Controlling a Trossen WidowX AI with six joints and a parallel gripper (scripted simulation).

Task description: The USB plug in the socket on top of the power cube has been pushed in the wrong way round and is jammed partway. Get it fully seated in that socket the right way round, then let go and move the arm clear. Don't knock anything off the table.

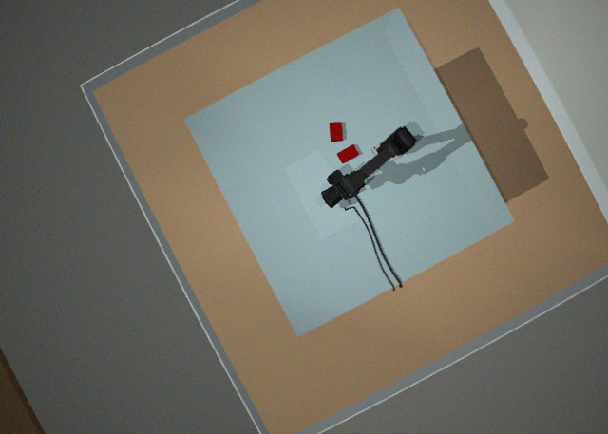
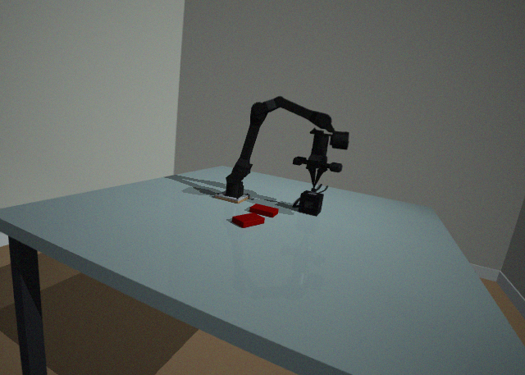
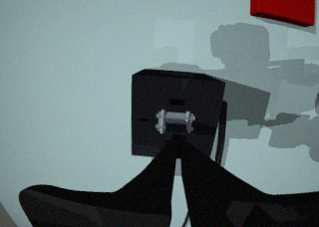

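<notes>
My gripper tip is 2 cm above the silver USB plug.
</notes>
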